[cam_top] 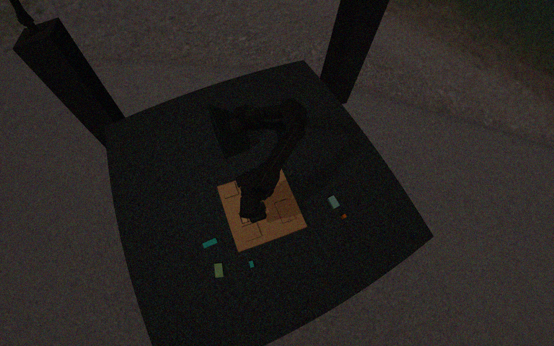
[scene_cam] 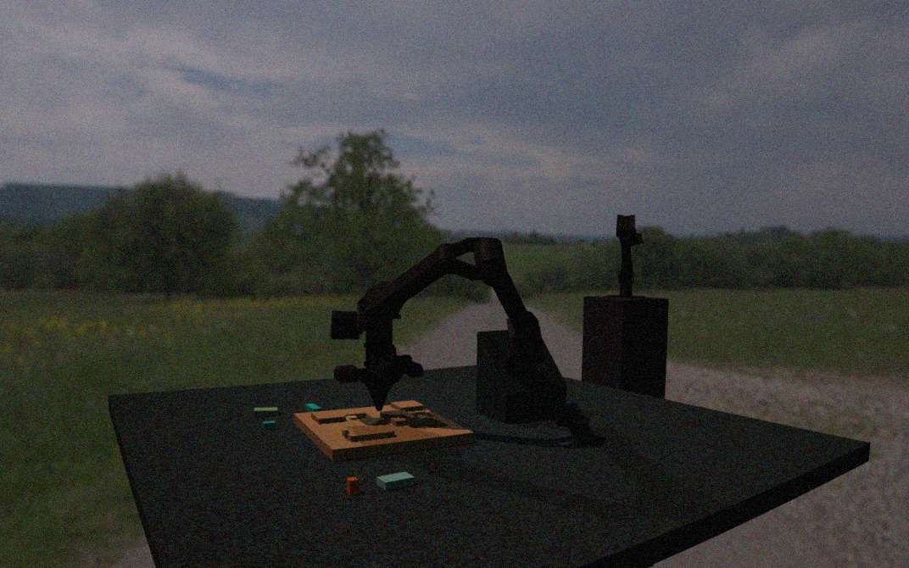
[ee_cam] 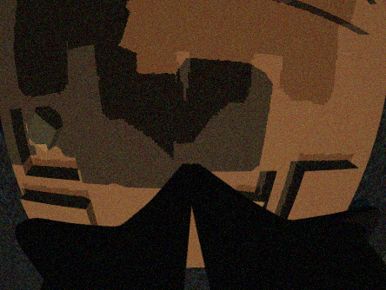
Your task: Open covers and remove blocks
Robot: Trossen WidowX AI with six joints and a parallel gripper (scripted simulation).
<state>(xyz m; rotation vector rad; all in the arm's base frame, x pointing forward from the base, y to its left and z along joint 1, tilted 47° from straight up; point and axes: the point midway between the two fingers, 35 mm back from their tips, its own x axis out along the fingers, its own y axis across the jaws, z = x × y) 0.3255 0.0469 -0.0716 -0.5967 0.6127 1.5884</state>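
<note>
The tan puzzle board lies 30 mm to the left of my gripper tip and 20 mm below it. Round my gripper tip: pale teal block (100 mm ahead, 340 mm to the left, 30 mm below); then green block (210 mm ahead, 200 mm to the right, 30 mm below); then small teal block (230 mm ahead, 80 mm to the right, 30 mm below).
</note>
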